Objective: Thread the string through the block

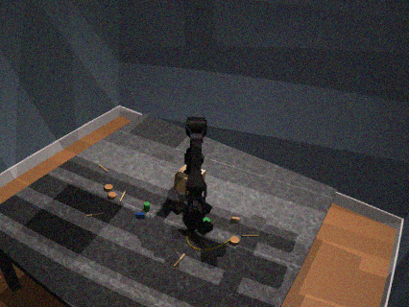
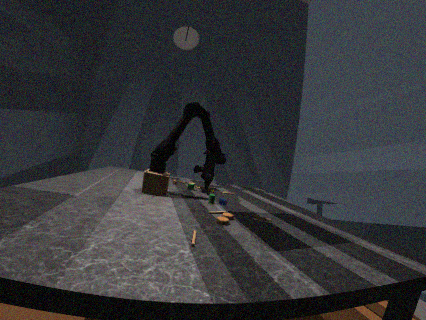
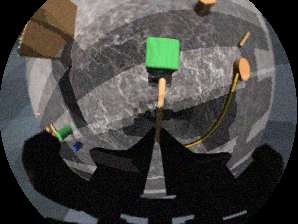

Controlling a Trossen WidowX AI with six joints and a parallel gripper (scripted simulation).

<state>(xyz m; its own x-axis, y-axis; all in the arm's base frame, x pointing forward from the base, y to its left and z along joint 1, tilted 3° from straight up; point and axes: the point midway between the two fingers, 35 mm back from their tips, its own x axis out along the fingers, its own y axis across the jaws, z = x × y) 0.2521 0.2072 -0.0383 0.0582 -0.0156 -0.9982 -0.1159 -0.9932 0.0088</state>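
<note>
Now: gripper tip 9 cm past the green block and 1 cm to the right of it. Round my gripper tip: round wooden button 16 cm to the left, 10 cm behind, 1 cm below; small wooden piece 20 cm behind, 9 cm to the left; thin wooden stick 1 cm behind.
</note>
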